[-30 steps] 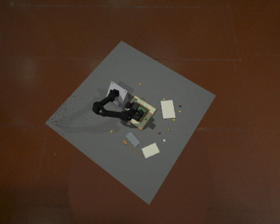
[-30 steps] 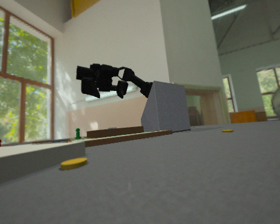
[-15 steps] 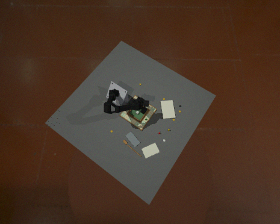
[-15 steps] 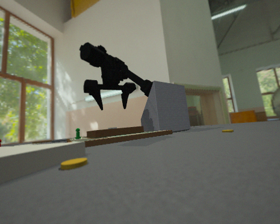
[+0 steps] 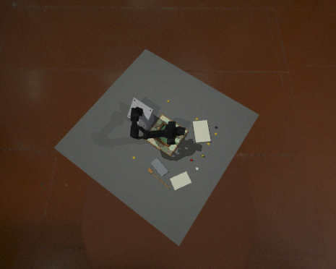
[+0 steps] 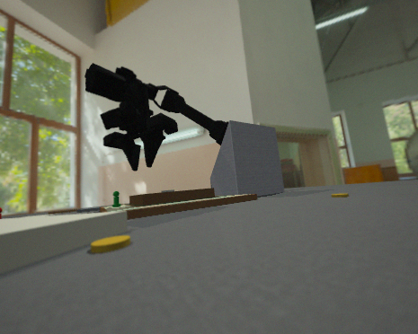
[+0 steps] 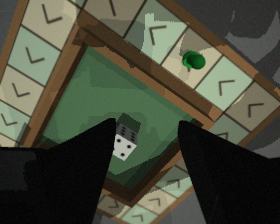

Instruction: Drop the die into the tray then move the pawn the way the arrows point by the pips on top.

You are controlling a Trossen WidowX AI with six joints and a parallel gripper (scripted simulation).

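Now: gripper tip 60 mm above the green pawn, 50 mm short of it and 20 mm to the left of it. Also, from my gripper tip: green dice tray: 80 mm below, 60 mm behind, 10 mm to the left; white die: 70 mm below, 60 mm behind; red pawn: 240 mm ahead, 90 mm to the right, 80 mm below.
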